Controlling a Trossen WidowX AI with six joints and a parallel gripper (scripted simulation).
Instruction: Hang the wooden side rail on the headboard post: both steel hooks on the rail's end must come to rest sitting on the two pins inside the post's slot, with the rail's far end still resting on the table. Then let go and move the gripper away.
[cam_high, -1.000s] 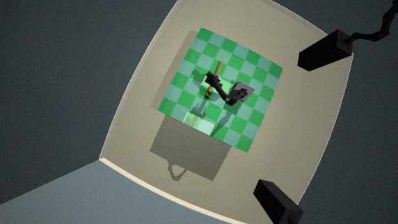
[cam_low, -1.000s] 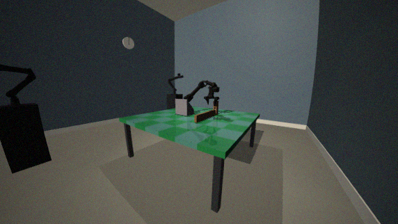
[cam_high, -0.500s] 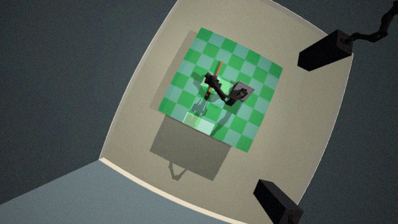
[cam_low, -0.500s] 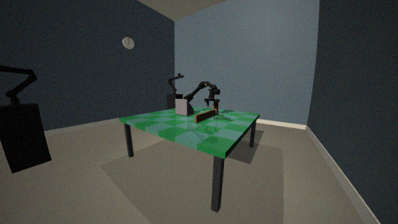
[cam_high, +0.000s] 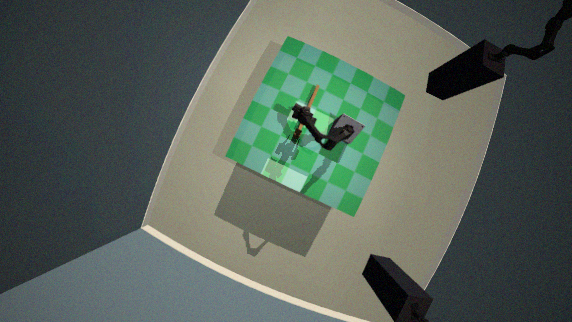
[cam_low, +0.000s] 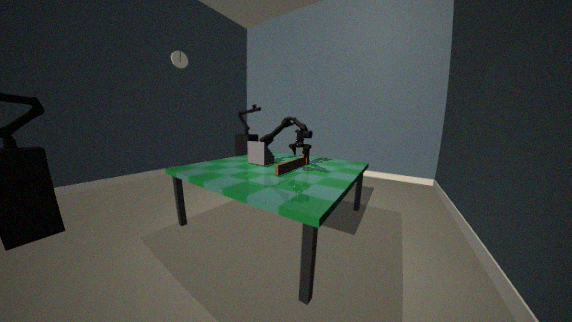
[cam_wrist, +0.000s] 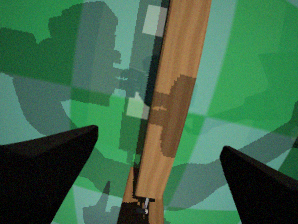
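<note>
The headboard post is 120 mm to the left of my gripper tip and 10 mm ahead of it.
</note>
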